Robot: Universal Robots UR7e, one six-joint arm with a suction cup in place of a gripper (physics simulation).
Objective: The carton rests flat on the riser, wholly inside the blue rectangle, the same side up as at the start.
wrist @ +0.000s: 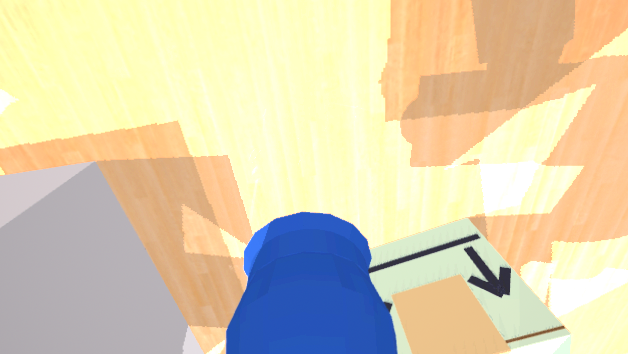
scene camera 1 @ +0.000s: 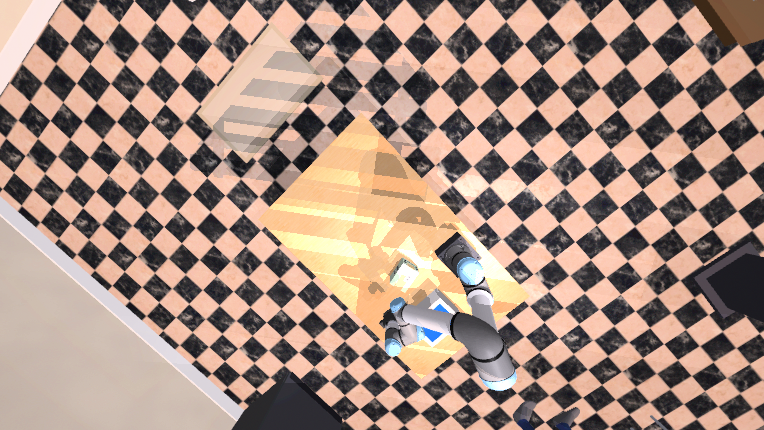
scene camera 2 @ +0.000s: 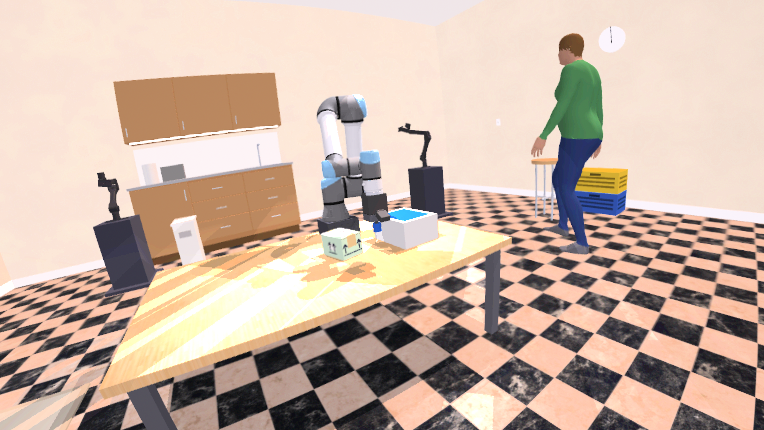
A white riser shows in the wrist view, in scene camera 1 (435, 300) and in scene camera 2. The same spot on the white riser: (wrist: 81, 271) is (scene camera 2: 398, 236).
